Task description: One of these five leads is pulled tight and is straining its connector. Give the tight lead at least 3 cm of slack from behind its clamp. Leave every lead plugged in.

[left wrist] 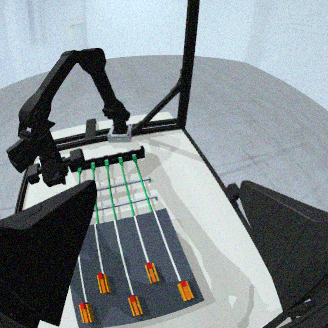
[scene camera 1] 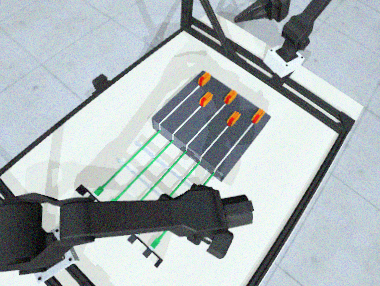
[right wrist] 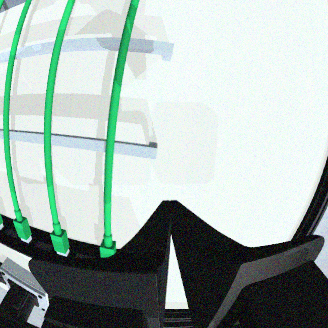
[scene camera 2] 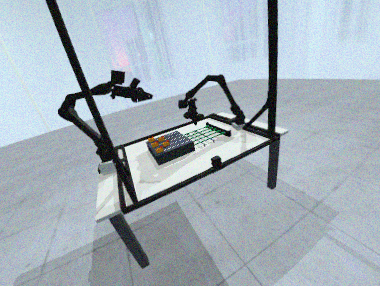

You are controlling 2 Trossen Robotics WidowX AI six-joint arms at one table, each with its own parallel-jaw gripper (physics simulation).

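Pixels of known places: left gripper, fingertip midpoint: [left wrist: 170, 188] [scene camera 1: 221, 8] [scene camera 2: 152, 96]; right gripper, fingertip midpoint: [left wrist: 64, 183] [right wrist: 168, 206] [scene camera 2: 195, 125]; left arm's base, origin of the base link: [scene camera 1: 286, 54] [scene camera 2: 107, 159]; right arm's base, origin of the base link: [left wrist: 119, 129] [right wrist: 23, 292] [scene camera 2: 240, 123].
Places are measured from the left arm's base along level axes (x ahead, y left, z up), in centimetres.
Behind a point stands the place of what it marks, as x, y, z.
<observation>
Five green leads run from white lines on a dark block [scene camera 1: 212, 132] @[42.5, 11.3, -1.0] [left wrist: 130, 237] @[46.5, 6.2, -1.1] to connectors in a black rail [scene camera 1: 160, 261] @[73.3, 32.4, -3.2] [left wrist: 127, 155] @[79.3, 10.5, -5.0]. Five orange clamps with red parts, one of them the end clamp [scene camera 1: 204, 79] @[34.0, -5.0, 0.9] [left wrist: 186, 291] @[33.3, -5.7, 1.4], stand on the block. In the right wrist view the end lead [right wrist: 111, 130] @[61.2, 24.8, -5.0] and its neighbour [right wrist: 48, 120] @[62.4, 19.8, -5.1] run into seated connectors. I cannot tell which lead is tight. My right gripper [scene camera 2: 196, 121] @[63.4, 29.9, -2.6] [right wrist: 168, 206] @[63.4, 29.9, -2.6] is shut and empty, beside the end connector [right wrist: 108, 249] @[71.1, 27.8, -4.6]. My left gripper [scene camera 2: 151, 96] @[37.8, -0.2, 30.5] [left wrist: 170, 188] @[37.8, -0.2, 30.5] is open and empty, high beyond the clamp side.
Two pale bars, including the nearer bar [right wrist: 135, 147] @[61.7, 26.7, -5.5], cross beneath the leads. My right arm [scene camera 1: 135, 216] @[71.8, 26.4, 30.5] hides parts of the rail and leads in scene camera 1. A black frame [scene camera 1: 300, 195] @[29.0, 41.4, -6.9] edges the white table, with a small black box [scene camera 1: 101, 81] @[61.7, -24.0, -2.6] on one side.
</observation>
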